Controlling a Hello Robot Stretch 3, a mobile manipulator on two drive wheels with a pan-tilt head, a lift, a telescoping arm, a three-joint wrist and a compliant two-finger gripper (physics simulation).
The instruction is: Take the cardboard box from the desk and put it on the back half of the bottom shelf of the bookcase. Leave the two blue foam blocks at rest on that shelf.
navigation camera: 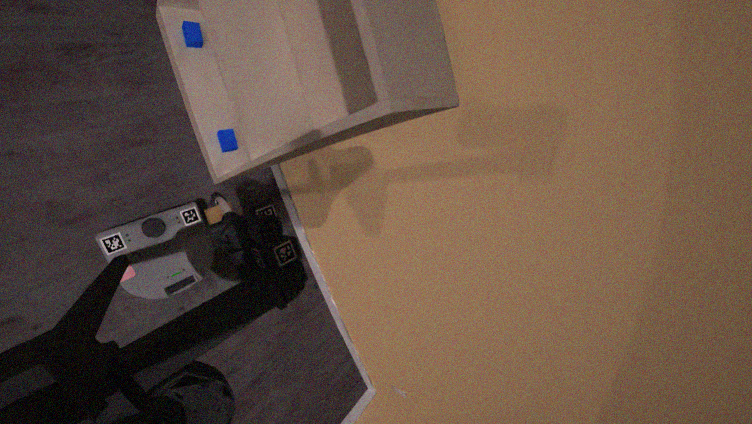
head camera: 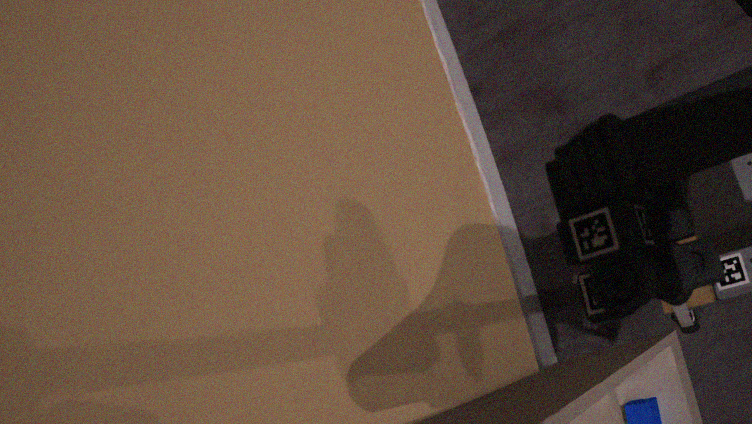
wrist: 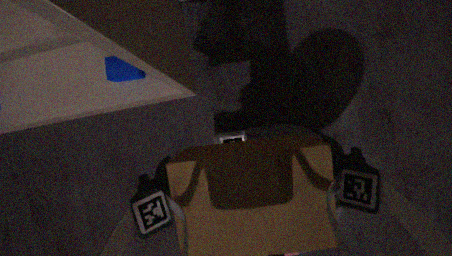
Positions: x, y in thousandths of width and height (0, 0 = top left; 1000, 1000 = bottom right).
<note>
I see my gripper (wrist: 548, 646), a cardboard box (wrist: 603, 740) and a white bookcase (navigation camera: 478, 173).
</note>
